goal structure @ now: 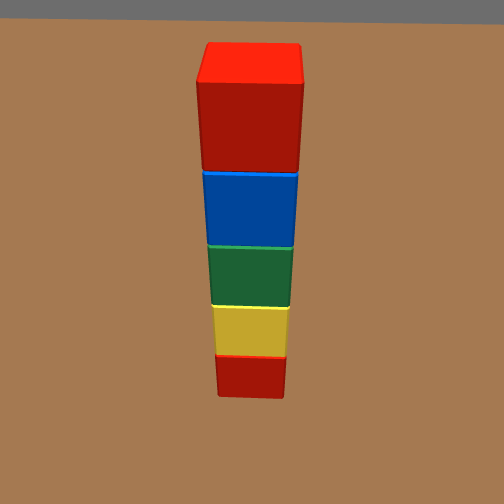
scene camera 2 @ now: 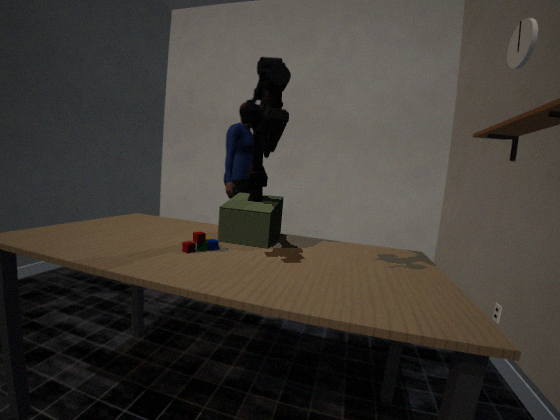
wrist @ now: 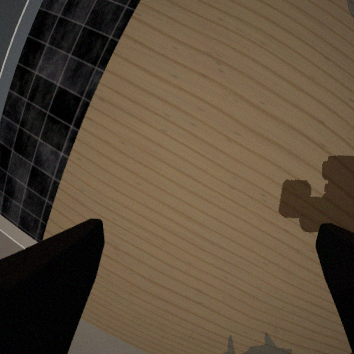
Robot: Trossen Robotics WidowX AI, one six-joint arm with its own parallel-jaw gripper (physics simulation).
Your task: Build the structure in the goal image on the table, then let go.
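Frame: origin at the arm's base, x ahead, y left, z up, level; millimetres.
Where they show: gripper, between the fingertips: (scene camera 2: pixel 268 154) (wrist: pixel 214 234); arm's base, origin of its link: (scene camera 2: pixel 256 198).
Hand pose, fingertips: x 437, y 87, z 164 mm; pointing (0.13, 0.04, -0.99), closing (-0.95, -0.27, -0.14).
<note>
Each offset is from my fingertips to the centre of the thing. "spot": to the spot under its first point. Level surfaces: height alone.
A red cube @(dx -132, dy -268, dz -327 mm) (scene camera 2: pixel 188 247) lies on the table @(dz -343 mm) (scene camera 2: pixel 330 280) (wrist: pixel 190 150) at the left of a small cluster. A green piece @(dx -169, dy -233, dz -327 mm) (scene camera 2: pixel 202 247) is beside it, and a blue cube @(dx -196, dy -202, dz -327 mm) (scene camera 2: pixel 213 244) is at the right. A second red cube @(dx -158, dy -242, dz -294 mm) (scene camera 2: pixel 199 237) sits higher than these; what bears it is mostly hidden. A bit of a yellow piece @(spot: dx -197, dy -220, dz -309 mm) (scene camera 2: pixel 208 239) shows behind. Exact contacts are too small to tell. My gripper (scene camera 2: pixel 268 153) (wrist: pixel 214 234) is open and empty, high above the table. The blocks do not show in the wrist view.
A green box (scene camera 2: pixel 244 226) under the arm's base stands right behind the cluster. A person in blue (scene camera 2: pixel 239 152) stands behind the table. A wall shelf (scene camera 2: pixel 525 120) is at the right. Arm shadows fall on the table; its edge shows at the wrist view's left.
</note>
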